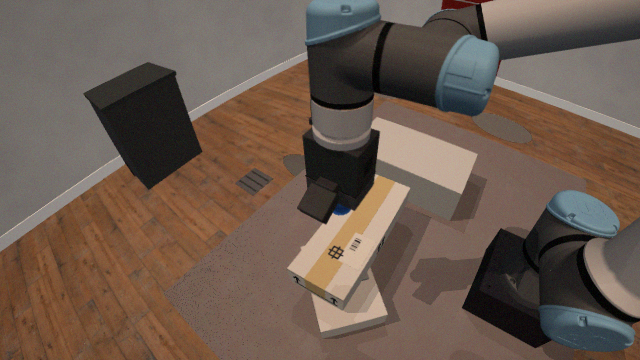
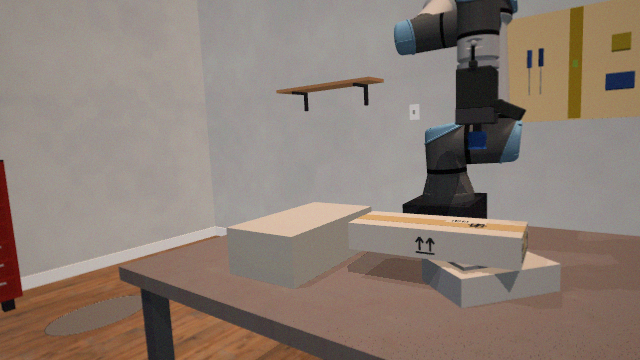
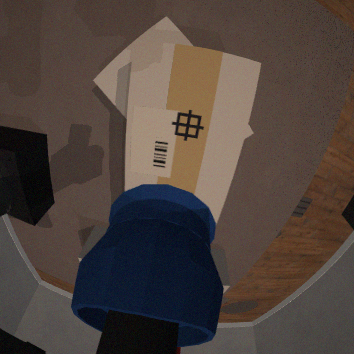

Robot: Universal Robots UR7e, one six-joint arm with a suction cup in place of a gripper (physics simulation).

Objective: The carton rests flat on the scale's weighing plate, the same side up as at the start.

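Places are measured from the arm's base along level axes (x ahead, y right, z down), in centimetres.
Pixels of known places: hand at its tool point: (image 1: 340, 206) (image 2: 477, 148) (image 3: 160, 231); arm's base at its link origin: (image 1: 530, 277) (image 2: 448, 198).
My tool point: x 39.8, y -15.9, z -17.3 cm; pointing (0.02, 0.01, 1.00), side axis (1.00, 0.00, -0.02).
Observation:
Ahead of a thing's pixels: the offset from my tool point to its top centre. Level surfaces: height alone.
The long white carton @[dx +0.8, dy +8.4, dz +15.1 cm] (image 1: 320, 262) (image 2: 387, 240) (image 3: 230, 100) lies across the low white scale @[dx -1.4, dy -1.7, dz +21.1 cm] (image 1: 347, 322) (image 2: 507, 289) (image 3: 152, 40), its taped, labelled face up and the arrows on its side pointing up. It looks about level. One end is over the scale and the other reaches out over the table towards the large block. A little of the grey weighing plate @[dx +1.2, dy +0.8, dz +21.1 cm] (image 2: 469, 266) shows under the carton; the rest is hidden. My gripper, a blue suction cup (image 1: 342, 210) (image 2: 477, 148) (image 3: 162, 192), hangs well above the carton, off it, with nothing on it.
A large pale block @[dx -0.9, dy +42.5, dz +16.7 cm] (image 1: 425, 155) (image 2: 300, 217) stands on the table @[dz +28.1 cm] (image 1: 250, 285) (image 2: 325, 317) by the carton's far end; whether they touch is unclear. The arm's black base (image 1: 500, 287) (image 2: 445, 205) stands on the other side. A wall shelf (image 2: 332, 86) is behind.

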